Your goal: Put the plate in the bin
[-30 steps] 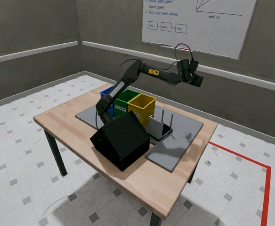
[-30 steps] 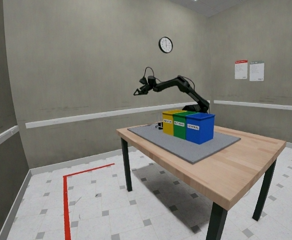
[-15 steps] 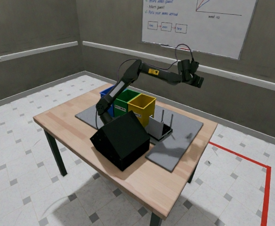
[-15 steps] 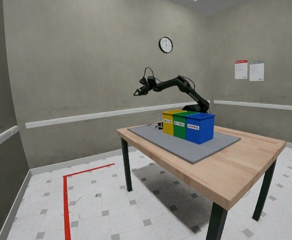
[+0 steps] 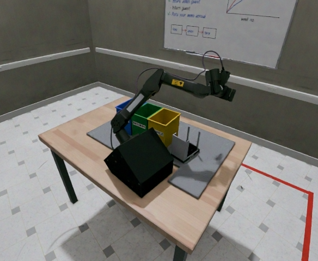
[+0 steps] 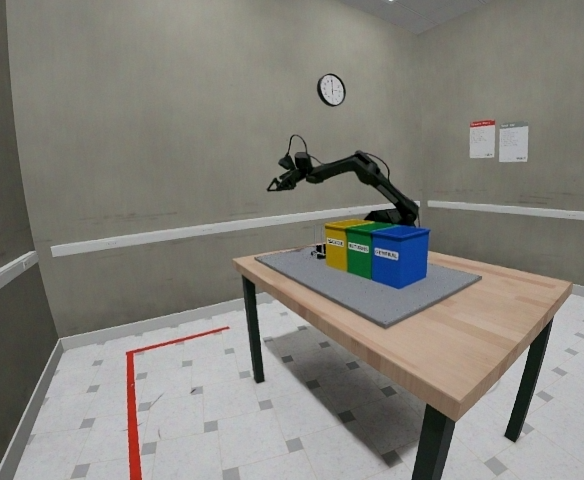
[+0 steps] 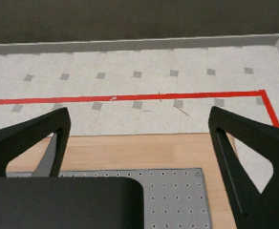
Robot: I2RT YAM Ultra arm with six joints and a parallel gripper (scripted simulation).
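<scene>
Right now the black 96-well plate is 26 cm behind my hand, 5 cm to the left of it and 29 cm below it. The rest, counted from my hand: green returns bin (27 cm behind, 37 cm to the left, 24 cm below); then blue bin (29 cm behind, 50 cm to the left, 24 cm below); then yellow bin (25 cm behind, 24 cm to the left, 24 cm below).
</scene>
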